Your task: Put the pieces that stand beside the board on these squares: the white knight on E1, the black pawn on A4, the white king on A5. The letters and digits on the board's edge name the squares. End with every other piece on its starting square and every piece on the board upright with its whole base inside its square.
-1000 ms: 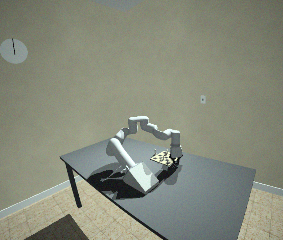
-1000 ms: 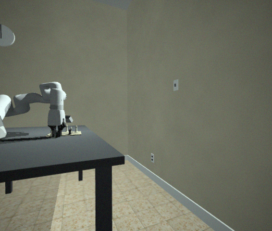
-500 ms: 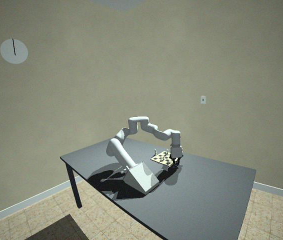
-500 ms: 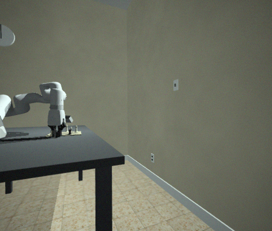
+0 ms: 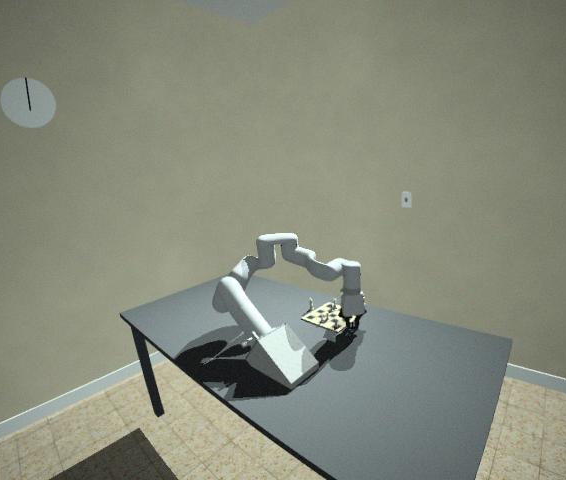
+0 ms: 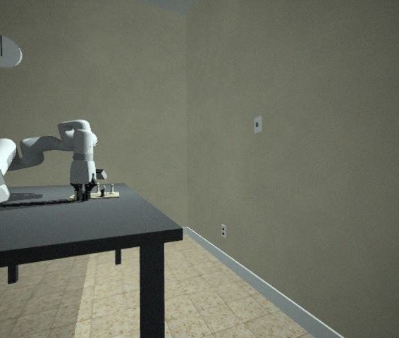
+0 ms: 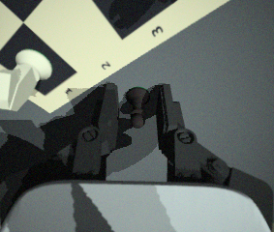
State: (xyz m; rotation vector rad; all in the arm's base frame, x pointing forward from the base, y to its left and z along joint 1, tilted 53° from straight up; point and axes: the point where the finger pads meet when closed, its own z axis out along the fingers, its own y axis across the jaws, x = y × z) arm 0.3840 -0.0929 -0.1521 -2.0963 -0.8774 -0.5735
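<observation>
Now: the black pawn 10 mm below my hand. From my hand the other things lie so: white king (270 mm to the left, 70 mm ahead, 10 mm above); then white knight (70 mm to the left, 30 mm behind); then chessboard (130 mm to the left, 50 mm ahead, 20 mm below).
</observation>
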